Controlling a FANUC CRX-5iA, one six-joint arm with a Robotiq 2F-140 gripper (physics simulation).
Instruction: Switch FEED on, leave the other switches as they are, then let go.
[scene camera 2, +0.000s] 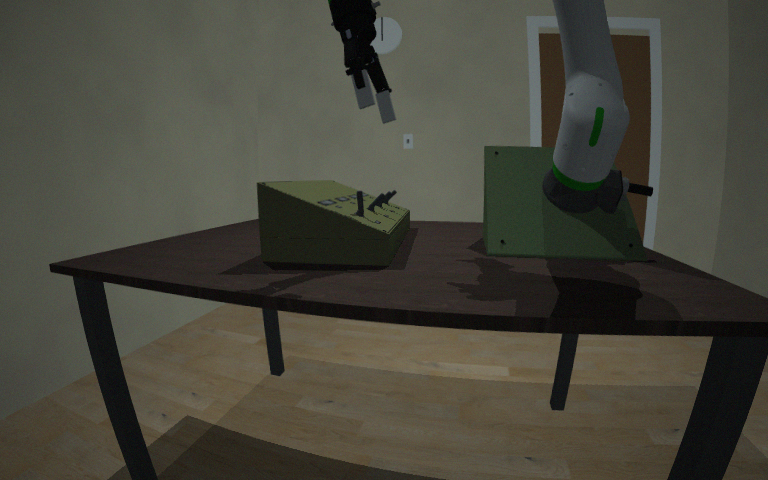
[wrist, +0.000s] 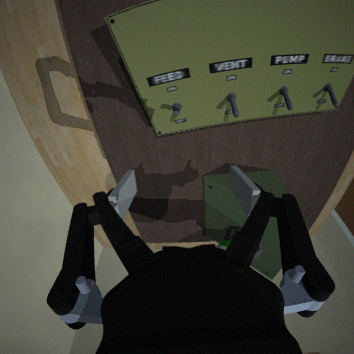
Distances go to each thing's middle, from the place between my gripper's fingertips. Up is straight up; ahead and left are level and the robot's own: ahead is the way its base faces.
My gripper is now 150 mm short of the sloped switch box (scene camera 2: 318, 222), 140 mm to the left of it and 210 mm above it.
